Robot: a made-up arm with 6 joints.
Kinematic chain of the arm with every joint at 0, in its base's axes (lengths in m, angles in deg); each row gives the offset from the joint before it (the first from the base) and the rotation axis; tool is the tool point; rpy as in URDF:
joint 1: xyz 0 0 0.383 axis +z
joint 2: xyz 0 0 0 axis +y
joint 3: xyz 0.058 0 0.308 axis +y
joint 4: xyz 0.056 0 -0.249 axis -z
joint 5: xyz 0 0 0 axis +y
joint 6: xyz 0.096 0 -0.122 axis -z
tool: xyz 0 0 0 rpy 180 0 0
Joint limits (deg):
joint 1: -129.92..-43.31
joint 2: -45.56..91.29
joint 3: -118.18..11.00
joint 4: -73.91..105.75
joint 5: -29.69..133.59
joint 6: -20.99..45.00
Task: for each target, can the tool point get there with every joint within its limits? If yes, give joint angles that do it. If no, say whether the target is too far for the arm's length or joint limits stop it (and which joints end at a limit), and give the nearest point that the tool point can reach.
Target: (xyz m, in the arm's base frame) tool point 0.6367 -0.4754 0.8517
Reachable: no: too far | nearest point 0.4553 -0.3797 0.7344 | short by 0.236 m
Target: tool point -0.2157 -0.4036 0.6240
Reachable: yes | joints -107.29 2.42 -72.29 80.81 4.08 1.23
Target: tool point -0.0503 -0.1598 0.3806
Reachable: yes | joints -87.56 -8.64 -24.97 -27.69 90.50 -5.41
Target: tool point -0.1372 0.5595 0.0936
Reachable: no: joint limits stop it (at a limit: joint 1, joint 2) | nearest point -0.0654 0.0993 0.1999 | short by 0.478 m
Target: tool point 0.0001 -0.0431 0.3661
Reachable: yes | joints -108.25 -4.74 -11.24 5.64 101.68 10.31
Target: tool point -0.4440 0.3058 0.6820
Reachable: no: joint limits stop it (at a limit: joint 1, joint 2, joint 4) | nearest point -0.1538 0.0486 0.6840 | short by 0.388 m
